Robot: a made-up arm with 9 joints. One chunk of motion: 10 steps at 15 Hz.
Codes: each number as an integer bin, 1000 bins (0 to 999) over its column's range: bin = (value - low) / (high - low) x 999, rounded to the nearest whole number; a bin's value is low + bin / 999 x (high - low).
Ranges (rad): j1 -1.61..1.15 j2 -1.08..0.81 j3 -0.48..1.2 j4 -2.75..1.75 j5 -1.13..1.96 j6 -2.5..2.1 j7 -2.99..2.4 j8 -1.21..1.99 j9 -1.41..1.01
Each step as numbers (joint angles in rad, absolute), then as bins.
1 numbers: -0.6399 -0.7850 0.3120 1.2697 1.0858 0.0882 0.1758 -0.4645 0.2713
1 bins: 351 156 471 892 716 562 587 233 694
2 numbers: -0.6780 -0.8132 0.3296 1.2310 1.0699 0.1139 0.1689 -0.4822 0.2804
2 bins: 337 141 481 884 711 568 585 227 698
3 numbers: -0.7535 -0.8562 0.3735 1.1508 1.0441 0.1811 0.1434 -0.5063 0.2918
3 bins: 310 118 508 866 703 582 581 220 703
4 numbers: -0.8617 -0.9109 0.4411 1.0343 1.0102 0.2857 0.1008 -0.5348 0.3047
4 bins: 271 89 548 840 692 605 573 211 708
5 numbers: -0.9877 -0.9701 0.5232 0.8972 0.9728 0.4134 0.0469 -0.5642 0.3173
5 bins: 225 58 597 810 680 633 563 202 713
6 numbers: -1.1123 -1.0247 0.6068 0.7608 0.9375 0.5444 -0.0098 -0.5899 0.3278
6 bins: 180 29 646 779 668 661 552 194 717
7 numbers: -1.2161 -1.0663 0.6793 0.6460 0.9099 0.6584 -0.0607 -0.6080 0.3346
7 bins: 143 7 689 754 660 686 543 188 720
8 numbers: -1.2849 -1.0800 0.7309 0.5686 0.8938 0.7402 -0.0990 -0.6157 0.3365
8 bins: 118 0 720 737 654 704 536 186 721
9 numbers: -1.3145 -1.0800 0.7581 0.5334 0.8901 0.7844 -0.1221 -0.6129 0.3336
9 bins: 107 0 736 729 653 713 532 186 720
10 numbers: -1.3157 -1.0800 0.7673 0.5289 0.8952 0.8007 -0.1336 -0.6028 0.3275
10 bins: 107 0 742 728 655 717 529 190 717
